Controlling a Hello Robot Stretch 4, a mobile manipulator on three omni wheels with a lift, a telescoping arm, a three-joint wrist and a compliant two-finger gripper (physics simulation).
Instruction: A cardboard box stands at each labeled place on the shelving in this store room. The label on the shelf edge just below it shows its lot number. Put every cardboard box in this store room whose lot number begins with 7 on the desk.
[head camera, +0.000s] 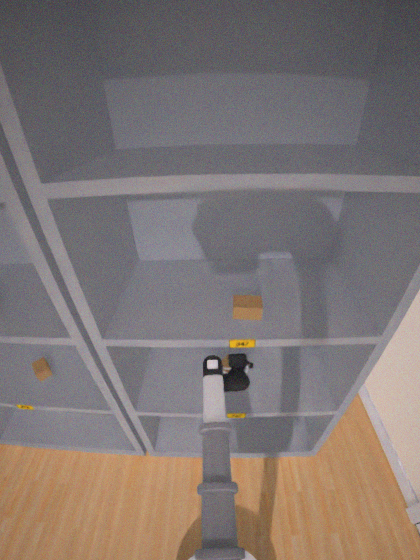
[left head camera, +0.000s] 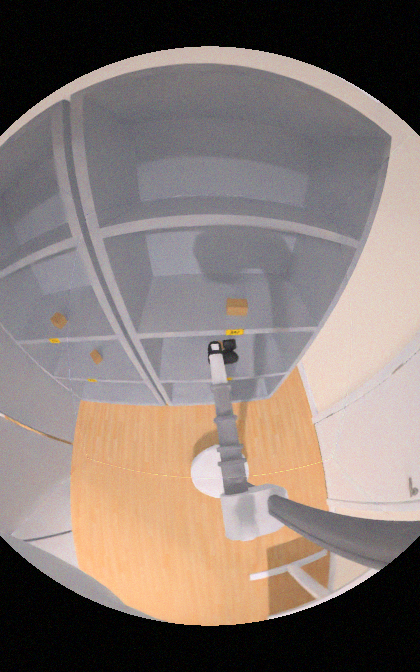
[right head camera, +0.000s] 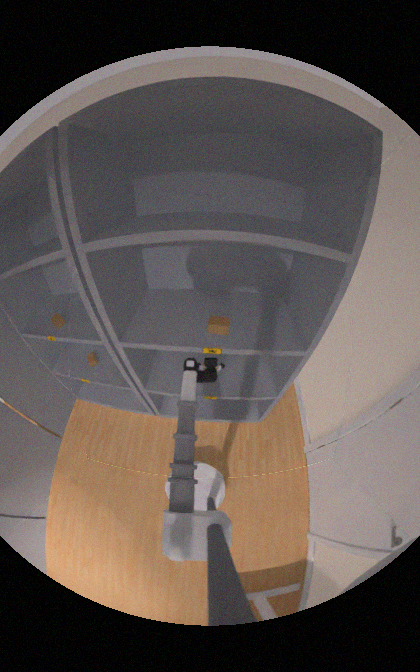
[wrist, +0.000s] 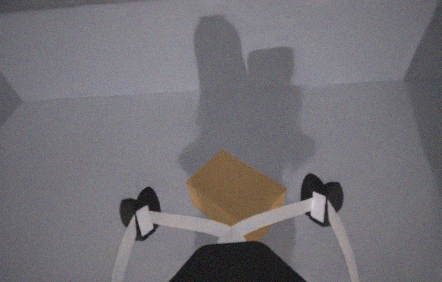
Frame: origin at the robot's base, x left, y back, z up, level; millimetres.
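Where they show: gripper, between the fingertips: (wrist: 230, 197).
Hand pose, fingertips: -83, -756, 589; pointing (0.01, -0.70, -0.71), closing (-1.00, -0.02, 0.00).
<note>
After its pixels a point has its place, as x, y, z.
My gripper (head camera: 239, 366) {-83, -756, 589} (left head camera: 229, 345) (right head camera: 212, 366) (wrist: 230, 197) {-83, -756, 589} is open inside the lower bay of the right shelving unit. In the wrist view a cardboard box (wrist: 235, 185) {-89, -791, 556} stands turned at an angle on the shelf floor, between the two spread fingertips in the picture, with a gap to each. Its lower part is hidden by the gripper. The yellow label (head camera: 236, 415) {-91, -578, 493} below this bay is too blurred to read surely. Another cardboard box (head camera: 248, 307) {-116, -663, 1012} (left head camera: 237, 307) (right head camera: 219, 325) stands one shelf higher, above a label (head camera: 242, 343) {-90, -578, 949} that seems to end in 47. The desk cannot be made out.
In the left shelving unit stand a lower box (head camera: 42, 369) {807, -775, 555} (left head camera: 96, 356) (right head camera: 92, 359) and an upper box (left head camera: 59, 320) (right head camera: 58, 320), with small labels below. A shelf edge (head camera: 300, 342) {-263, -572, 946} runs above my gripper, and a side post (head camera: 350, 385) {-509, -571, 681} stands to its right. A wall is beyond.
</note>
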